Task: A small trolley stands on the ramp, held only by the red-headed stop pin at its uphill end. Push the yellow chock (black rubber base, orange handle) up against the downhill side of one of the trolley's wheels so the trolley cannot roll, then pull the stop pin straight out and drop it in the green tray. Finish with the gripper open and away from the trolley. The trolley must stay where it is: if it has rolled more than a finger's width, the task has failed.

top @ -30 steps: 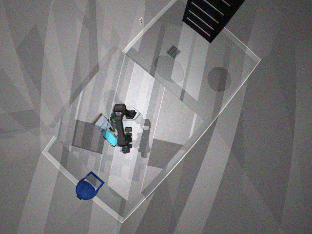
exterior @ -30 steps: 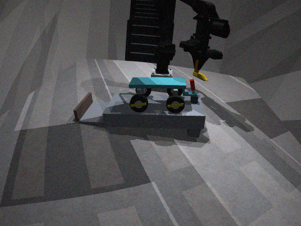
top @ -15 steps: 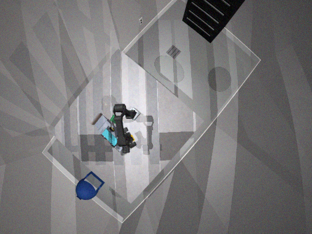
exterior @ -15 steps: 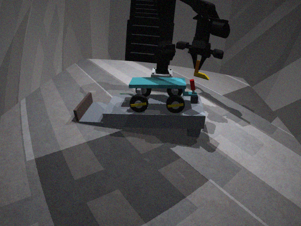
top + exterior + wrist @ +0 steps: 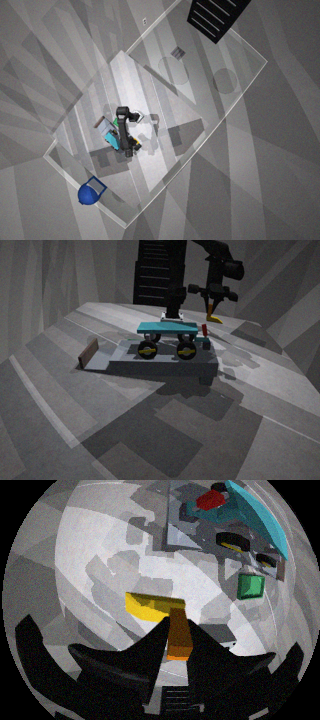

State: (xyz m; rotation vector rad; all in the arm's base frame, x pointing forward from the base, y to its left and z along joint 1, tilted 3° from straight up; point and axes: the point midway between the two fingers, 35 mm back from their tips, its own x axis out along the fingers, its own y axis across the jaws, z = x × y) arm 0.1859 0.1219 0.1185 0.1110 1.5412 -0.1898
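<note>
Right now my gripper tip is 130 mm short of the red-headed stop pin, 40 mm to the left of it and 40 mm above it. From my gripper tip the other things lie so: grey ramp 170 mm to the right, 130 mm below, 130 mm ahead; yellow chock 20 mm to the left, 10 mm below; trolley 160 mm to the right, 130 mm ahead, 60 mm below.
</note>
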